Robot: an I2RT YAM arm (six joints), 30 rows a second.
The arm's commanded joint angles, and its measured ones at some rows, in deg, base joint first. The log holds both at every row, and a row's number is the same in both.
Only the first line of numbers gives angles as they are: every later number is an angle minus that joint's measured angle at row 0.
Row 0, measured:
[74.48 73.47 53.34 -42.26 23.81 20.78]
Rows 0 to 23, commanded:
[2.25 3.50 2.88 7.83 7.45 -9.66]
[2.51 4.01 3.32 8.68 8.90 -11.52]
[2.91 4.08 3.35 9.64 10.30 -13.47]
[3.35 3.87 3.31 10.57 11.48 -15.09]
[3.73 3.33 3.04 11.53 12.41 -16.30]
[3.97 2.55 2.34 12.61 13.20 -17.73]
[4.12 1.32 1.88 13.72 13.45 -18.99]
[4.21 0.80 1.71 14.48 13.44 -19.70]
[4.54 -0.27 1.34 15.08 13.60 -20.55]
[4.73 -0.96 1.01 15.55 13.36 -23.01]
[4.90 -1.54 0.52 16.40 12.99 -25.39]
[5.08 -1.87 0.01 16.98 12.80 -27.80]
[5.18 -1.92 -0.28 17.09 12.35 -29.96]
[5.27 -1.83 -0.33 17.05 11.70 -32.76]
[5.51 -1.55 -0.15 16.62 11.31 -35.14]
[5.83 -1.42 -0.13 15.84 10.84 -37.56]
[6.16 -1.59 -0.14 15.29 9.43 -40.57]
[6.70 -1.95 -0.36 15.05 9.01 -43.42]
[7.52 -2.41 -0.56 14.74 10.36 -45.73]
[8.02 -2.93 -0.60 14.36 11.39 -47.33]
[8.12 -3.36 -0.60 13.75 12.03 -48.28]
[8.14 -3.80 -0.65 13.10 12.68 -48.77]
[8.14 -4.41 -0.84 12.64 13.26 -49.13]
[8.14 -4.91 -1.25 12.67 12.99 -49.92]
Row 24, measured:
[7.49 -0.63 -1.68 10.75 9.12 -41.77]
